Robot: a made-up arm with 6 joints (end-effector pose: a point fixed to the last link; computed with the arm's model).
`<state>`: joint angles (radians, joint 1 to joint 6).
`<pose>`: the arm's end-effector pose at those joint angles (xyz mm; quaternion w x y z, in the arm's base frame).
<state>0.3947 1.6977 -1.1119 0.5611 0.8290 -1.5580</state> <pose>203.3 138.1 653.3 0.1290 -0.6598 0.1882 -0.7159</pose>
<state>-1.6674 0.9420 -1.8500 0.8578 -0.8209 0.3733</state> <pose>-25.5 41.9 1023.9 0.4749 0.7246 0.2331 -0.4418</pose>
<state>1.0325 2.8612 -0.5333 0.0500 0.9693 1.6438</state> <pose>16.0 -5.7 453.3 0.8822 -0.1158 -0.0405 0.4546</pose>
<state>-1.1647 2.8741 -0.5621 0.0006 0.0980 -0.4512</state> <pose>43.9 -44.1 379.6 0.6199 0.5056 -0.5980 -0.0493</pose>
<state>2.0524 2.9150 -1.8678 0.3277 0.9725 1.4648</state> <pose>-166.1 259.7 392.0 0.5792 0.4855 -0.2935 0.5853</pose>
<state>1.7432 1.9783 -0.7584 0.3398 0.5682 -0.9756</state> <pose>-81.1 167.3 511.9 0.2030 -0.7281 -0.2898 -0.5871</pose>
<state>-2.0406 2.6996 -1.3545 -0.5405 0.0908 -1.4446</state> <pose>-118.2 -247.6 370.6 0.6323 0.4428 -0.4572 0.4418</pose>
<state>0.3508 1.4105 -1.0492 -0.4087 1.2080 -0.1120</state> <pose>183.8 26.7 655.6 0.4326 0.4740 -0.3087 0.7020</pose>
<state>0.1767 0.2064 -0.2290 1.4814 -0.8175 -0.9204</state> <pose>84.9 -62.2 753.3 0.0562 -0.2927 -0.8778 0.3751</pose>
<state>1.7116 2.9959 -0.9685 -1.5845 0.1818 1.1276</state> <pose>45.7 109.8 316.6 0.0142 -0.6203 -0.3190 -0.7164</pose>
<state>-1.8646 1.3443 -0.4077 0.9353 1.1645 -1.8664</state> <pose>51.3 -159.1 631.5 0.3333 0.1446 -0.8419 0.3990</pose>
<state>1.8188 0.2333 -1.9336 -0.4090 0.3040 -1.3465</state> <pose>60.3 -235.2 903.6 0.5354 0.3759 0.5604 -0.5079</pose>
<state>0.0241 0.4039 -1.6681 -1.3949 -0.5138 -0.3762</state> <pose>-115.3 -21.6 935.4 0.1635 0.6435 -0.1571 -0.7311</pose>
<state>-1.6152 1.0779 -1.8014 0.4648 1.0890 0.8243</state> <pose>40.8 -113.6 921.3 0.1588 -0.5203 -0.8369 0.0608</pose>
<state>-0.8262 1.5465 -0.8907 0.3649 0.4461 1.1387</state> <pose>182.8 -189.6 629.8 0.3976 -0.2795 -0.8387 -0.2459</pose>
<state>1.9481 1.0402 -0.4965 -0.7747 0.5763 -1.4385</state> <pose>3.4 106.2 588.0 0.6348 -0.0263 -0.5294 -0.5622</pose>
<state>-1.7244 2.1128 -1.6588 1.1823 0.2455 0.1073</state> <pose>-34.9 -430.7 711.3 0.1674 -0.6337 -0.7438 -0.1309</pose>
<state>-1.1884 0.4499 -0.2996 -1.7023 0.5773 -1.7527</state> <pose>-77.6 -140.1 654.5 0.5112 0.5820 0.5047 0.3811</pose>
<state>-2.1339 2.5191 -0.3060 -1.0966 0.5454 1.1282</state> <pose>-65.7 -3.6 451.6 0.6948 0.1215 -0.5040 -0.4985</pose>
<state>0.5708 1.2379 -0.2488 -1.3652 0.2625 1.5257</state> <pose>151.4 -3.1 550.9 0.2678 0.3837 -0.5910 0.6571</pose>
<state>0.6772 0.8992 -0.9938 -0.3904 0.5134 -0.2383</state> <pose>128.9 77.5 756.4 0.1142 -0.2631 0.4514 -0.8450</pose>
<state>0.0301 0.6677 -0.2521 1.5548 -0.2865 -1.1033</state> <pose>163.8 -29.1 703.1 0.2024 -0.0092 -0.8539 0.4794</pose>
